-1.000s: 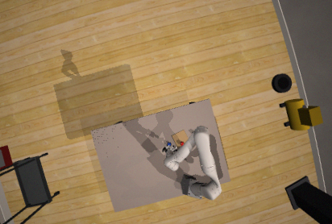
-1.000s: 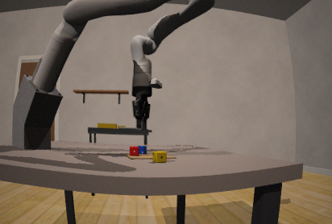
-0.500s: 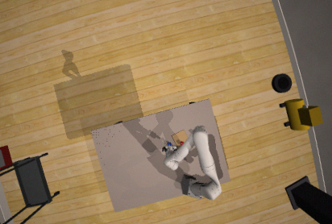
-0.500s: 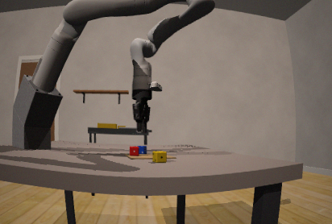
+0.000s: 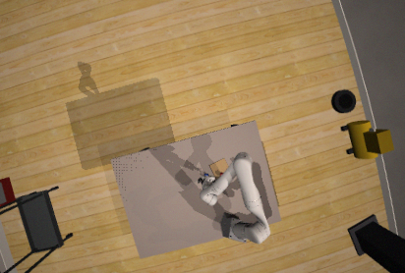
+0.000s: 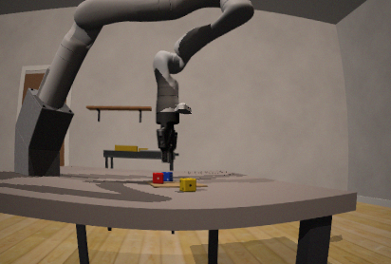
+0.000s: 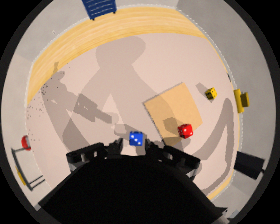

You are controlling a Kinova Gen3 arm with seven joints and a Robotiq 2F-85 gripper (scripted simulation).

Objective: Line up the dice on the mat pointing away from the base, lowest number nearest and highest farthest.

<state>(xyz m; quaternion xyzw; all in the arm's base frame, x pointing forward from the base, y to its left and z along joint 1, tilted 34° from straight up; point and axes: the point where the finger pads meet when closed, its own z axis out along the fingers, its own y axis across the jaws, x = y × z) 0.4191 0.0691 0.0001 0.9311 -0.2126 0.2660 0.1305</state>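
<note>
Now: hand 60 mm above the blue die. The rest, counted from my hand: yellow die (280 mm to the right, 60 mm below, 10 mm behind); red die (120 mm to the right, 60 mm below, 50 mm behind); tan mat (130 mm to the right, 70 mm below, 10 mm behind).
</note>
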